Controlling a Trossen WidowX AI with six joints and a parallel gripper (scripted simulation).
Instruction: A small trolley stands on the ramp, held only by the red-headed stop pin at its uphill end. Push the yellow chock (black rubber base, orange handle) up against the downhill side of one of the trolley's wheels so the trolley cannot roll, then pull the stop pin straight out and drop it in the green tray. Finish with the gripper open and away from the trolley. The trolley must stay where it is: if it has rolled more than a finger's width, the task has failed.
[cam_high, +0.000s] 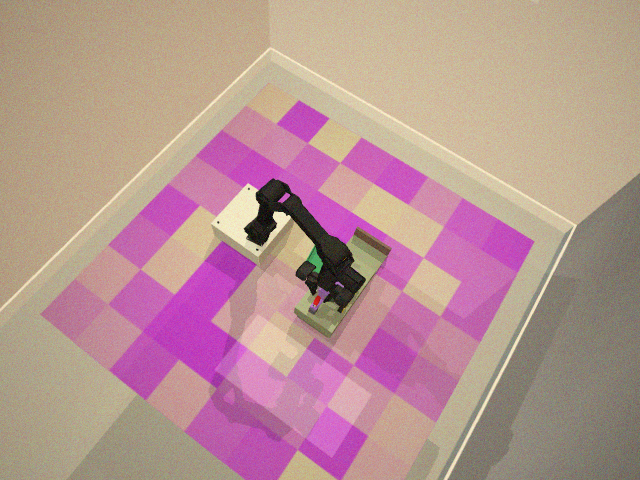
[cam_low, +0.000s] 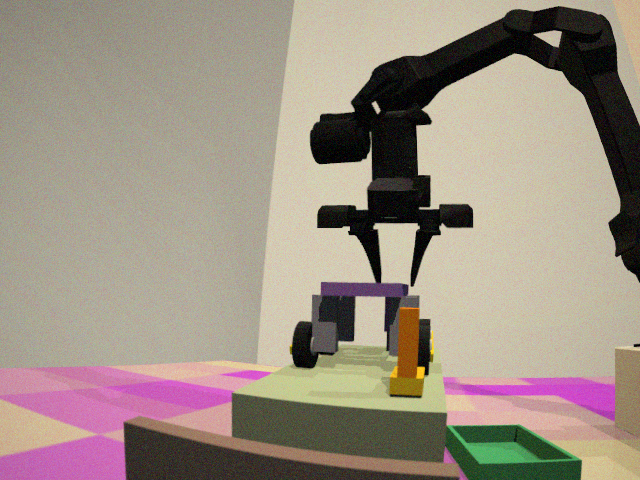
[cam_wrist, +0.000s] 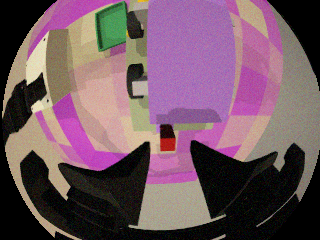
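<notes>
Right now my gripper tip is 10 mm to the left of the red-headed stop pin and 40 mm above it. The rest, counted from my gripper tip: pale green ramp 30 mm ahead, 90 mm to the left, 120 mm below; then yellow chock 180 mm to the left, 80 mm below; then trolley 30 mm ahead, 80 mm to the left, 60 mm below.
</notes>
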